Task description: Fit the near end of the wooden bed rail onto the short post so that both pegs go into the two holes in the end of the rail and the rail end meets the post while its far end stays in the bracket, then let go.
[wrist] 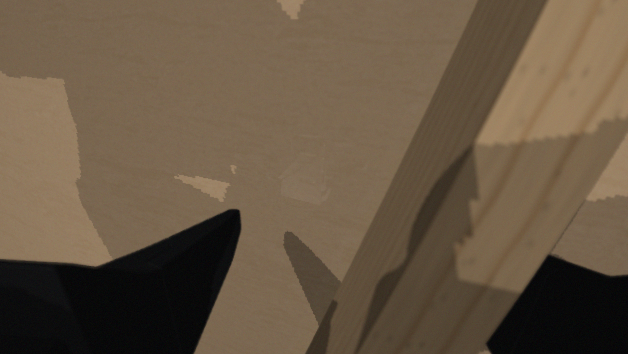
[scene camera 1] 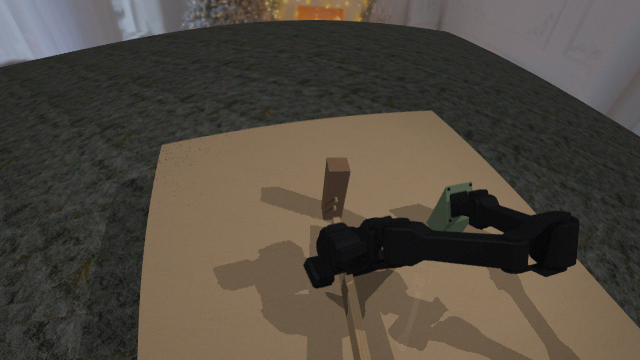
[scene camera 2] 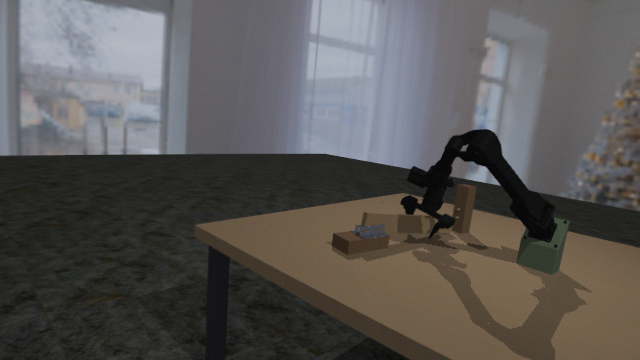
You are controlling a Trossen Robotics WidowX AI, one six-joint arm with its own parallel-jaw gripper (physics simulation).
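Places are measured from the arm's base along level axes (x down, y ahead, z right), in millimetres.
Where they show: gripper, fingertip midpoint: [wrist: 337, 221] [scene camera 1: 333, 280] [scene camera 2: 418, 232]; arm's base, origin of the base link: [scene camera 1: 459, 204] [scene camera 2: 542, 230].
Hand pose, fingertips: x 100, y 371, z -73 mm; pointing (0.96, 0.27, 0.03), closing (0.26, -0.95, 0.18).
Note:
Each offset is from my fingertips to the top centre of the thing. "*": to the spot under its first point. Level surfaces: height alone.
The wooden rail [scene camera 1: 356, 320] [scene camera 2: 385, 220] [wrist: 530, 100] runs from the short post @[* dx -116, dy -48, dz +186 mm] [scene camera 1: 336, 187] [scene camera 2: 466, 207] toward the bracket [scene camera 2: 371, 231]. In scene camera 1 its near end shows low at the post's foot, with pegs @[* dx -80, dy -46, dz +176 mm] [scene camera 1: 335, 200] exposed above it. The holes do not show. I cannot tell from these views whether the far end sits in the bracket. My gripper [scene camera 2: 420, 227] [wrist: 337, 221] is open and empty, low over the rail near the post. One finger is on each side of the rail, which lies closer to the right finger in the wrist view and hides its tip.
The grey bracket is on a brown block @[dx -28, dy +22, dz -289 mm] [scene camera 2: 360, 243] on the light wooden table @[dx +12 mm] [scene camera 1: 210, 170] [scene camera 2: 300, 280]. The arm's green base [scene camera 1: 442, 215] [scene camera 2: 542, 252] stands on the table to the right. The arm hides part of the rail in scene camera 1. Shadows fall across the table.

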